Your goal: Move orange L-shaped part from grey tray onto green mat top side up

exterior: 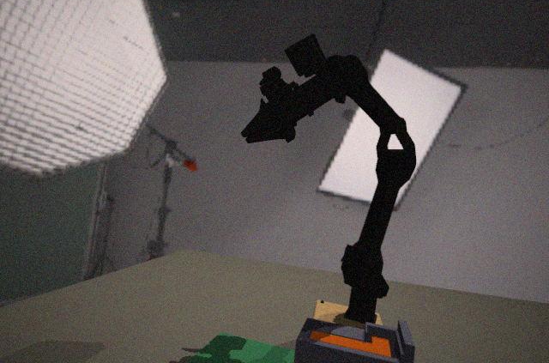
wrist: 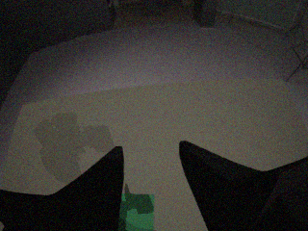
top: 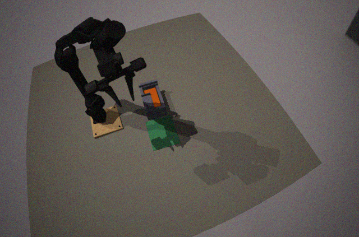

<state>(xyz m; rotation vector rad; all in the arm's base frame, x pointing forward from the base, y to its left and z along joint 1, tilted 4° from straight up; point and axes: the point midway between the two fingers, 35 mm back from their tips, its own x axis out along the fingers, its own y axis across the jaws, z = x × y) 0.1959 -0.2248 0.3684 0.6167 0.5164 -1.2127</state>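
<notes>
Now: the orange L-shaped part 5 cm ahead of my gripper tip, 26 cm to the left of it and 31 cm below it. From my gripper tip the other things lie so: green mat (7 cm ahead, 9 cm to the left, 38 cm below).
</notes>
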